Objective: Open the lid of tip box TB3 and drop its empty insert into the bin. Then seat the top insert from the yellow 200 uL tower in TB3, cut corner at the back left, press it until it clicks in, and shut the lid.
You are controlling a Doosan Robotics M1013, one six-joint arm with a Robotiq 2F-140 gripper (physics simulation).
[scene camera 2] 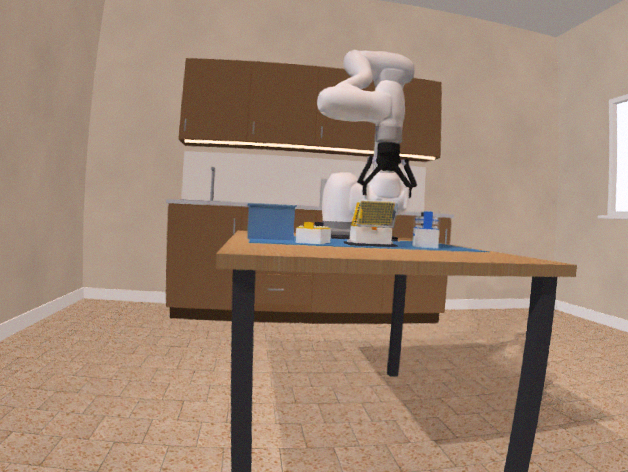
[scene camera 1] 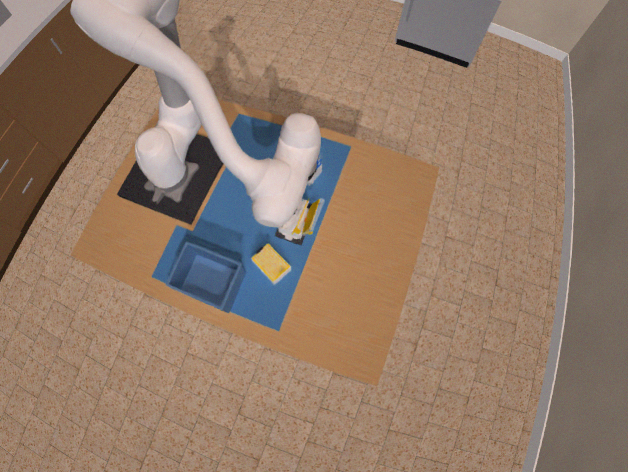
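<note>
The white tip box, taken as TB3 (scene camera 1: pixel 289 233) (scene camera 2: pixel 371 235), stands on a dark base with its lid (scene camera 1: pixel 314 217) (scene camera 2: pixel 376 213) raised. A yellow-edged insert (scene camera 2: pixel 356 214) is steeply tilted at the box, partly hidden behind the lid. My gripper (scene camera 2: pixel 387 193) is open and empty, just above the raised lid's height in scene camera 2; the arm hides it in scene camera 1. The low white holder with a yellow top, seemingly the yellow 200 uL tower (scene camera 1: pixel 271 263) (scene camera 2: pixel 313 234), stands between TB3 and the bin. The blue bin (scene camera 1: pixel 172 271) (scene camera 2: pixel 271 222) looks empty inside.
A white and blue rack (scene camera 1: pixel 315 172) (scene camera 2: pixel 426 237) stands on the other side of TB3, partly under the arm in scene camera 1. The blue mat (scene camera 1: pixel 263 307) lies on the wooden table (scene camera 1: pixel 365 253). The arm's base stands on a black plate (scene camera 1: pixel 133 188).
</note>
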